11 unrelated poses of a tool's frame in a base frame.
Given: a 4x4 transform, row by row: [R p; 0 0 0 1], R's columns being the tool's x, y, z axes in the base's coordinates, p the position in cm. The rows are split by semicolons.
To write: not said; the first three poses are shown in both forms.
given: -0.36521 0.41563 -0.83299 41.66; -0.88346 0.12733 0.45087 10.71; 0.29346 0.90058 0.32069 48.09; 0 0 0 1
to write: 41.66 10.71 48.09 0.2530 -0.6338 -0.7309 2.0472
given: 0.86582 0.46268 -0.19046 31.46; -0.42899 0.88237 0.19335 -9.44; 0.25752 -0.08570 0.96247 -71.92; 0 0 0 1
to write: 31.46 -9.44 -71.92 -0.2693 -0.4323 -0.8606 0.5446
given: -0.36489 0.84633 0.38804 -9.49; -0.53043 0.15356 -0.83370 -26.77; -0.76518 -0.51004 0.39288 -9.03; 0 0 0 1
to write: -9.49 -26.77 -9.03 0.1774 0.6319 -0.7544 1.9924
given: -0.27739 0.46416 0.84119 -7.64; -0.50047 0.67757 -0.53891 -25.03; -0.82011 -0.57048 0.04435 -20.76; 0 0 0 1
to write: -7.64 -25.03 -20.76 -0.0164 0.8647 -0.5021 1.8522
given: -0.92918 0.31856 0.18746 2.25; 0.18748 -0.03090 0.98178 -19.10; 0.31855 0.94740 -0.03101 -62.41; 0 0 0 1
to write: 2.25 -19.10 -62.41 -0.1824 -0.6953 -0.6952 3.0472
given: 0.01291 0.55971 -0.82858 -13.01; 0.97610 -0.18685 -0.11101 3.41; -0.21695 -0.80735 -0.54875 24.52; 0 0 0 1
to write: -13.01 3.41 24.52 -0.6853 -0.6020 0.4098 2.6087
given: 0.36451 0.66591 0.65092 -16.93; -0.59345 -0.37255 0.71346 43.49; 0.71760 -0.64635 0.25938 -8.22; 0 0 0 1
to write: -16.93 43.49 -8.22 -0.7332 -0.0360 -0.6790 1.9545
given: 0.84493 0.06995 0.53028 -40.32; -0.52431 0.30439 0.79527 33.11; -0.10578 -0.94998 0.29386 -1.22; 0 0 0 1
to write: -40.32 33.11 -1.22 -0.8949 0.3261 -0.3047 1.3474
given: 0.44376 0.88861 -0.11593 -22.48; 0.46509 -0.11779 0.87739 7.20; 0.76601 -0.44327 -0.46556 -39.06; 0 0 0 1
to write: -22.48 7.20 -39.06 -0.8035 -0.5366 -0.2577 2.1771
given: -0.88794 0.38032 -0.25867 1.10; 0.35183 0.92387 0.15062 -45.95; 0.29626 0.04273 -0.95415 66.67; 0 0 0 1
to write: 1.10 -45.95 66.67 -0.1906 -0.9804 -0.0503 2.8547
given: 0.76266 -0.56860 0.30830 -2.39; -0.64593 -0.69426 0.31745 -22.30; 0.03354 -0.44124 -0.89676 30.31; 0 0 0 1
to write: -2.39 -22.30 30.31 -0.9360 0.3390 -0.0954 2.7243
